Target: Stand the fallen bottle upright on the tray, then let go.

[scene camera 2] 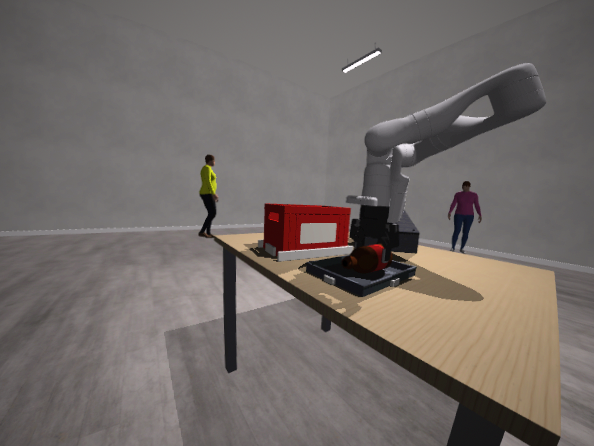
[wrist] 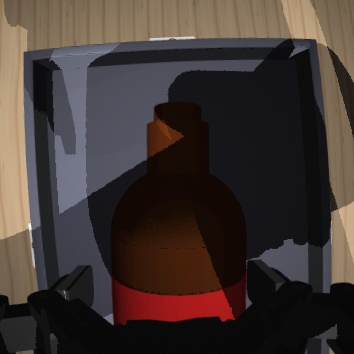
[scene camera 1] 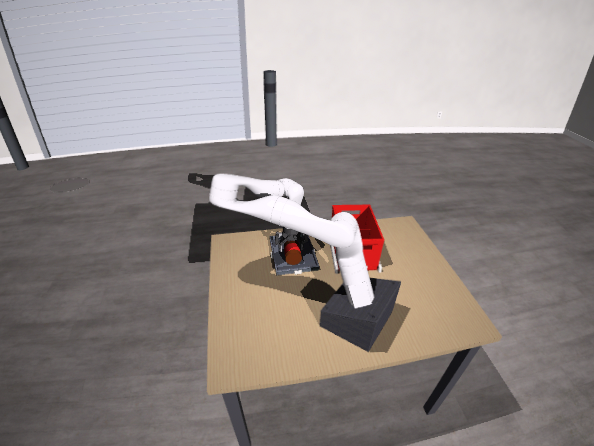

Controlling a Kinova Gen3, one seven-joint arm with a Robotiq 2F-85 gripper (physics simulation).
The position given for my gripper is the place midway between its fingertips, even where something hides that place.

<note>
I see my gripper (scene camera 2: 370,258) and a brown bottle (scene camera 2: 365,259).
The brown bottle is seen too in the wrist view (wrist: 178,234). My gripper is seen too in the wrist view (wrist: 170,280).
</note>
